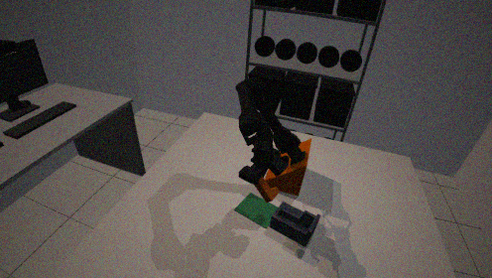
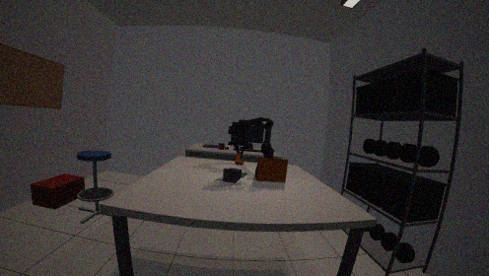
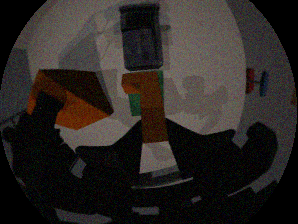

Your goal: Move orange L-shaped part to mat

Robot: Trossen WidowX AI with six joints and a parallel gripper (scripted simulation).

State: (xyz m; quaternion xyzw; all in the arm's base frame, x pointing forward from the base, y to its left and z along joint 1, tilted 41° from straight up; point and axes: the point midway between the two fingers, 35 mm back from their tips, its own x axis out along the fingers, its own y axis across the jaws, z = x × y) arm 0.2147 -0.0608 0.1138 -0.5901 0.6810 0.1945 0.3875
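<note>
Right now the green mat is 10 mm to the left of my gripper tip and 170 mm below it. Round my gripper tip: orange L-shaped part (40 mm to the left, 30 mm below).
</note>
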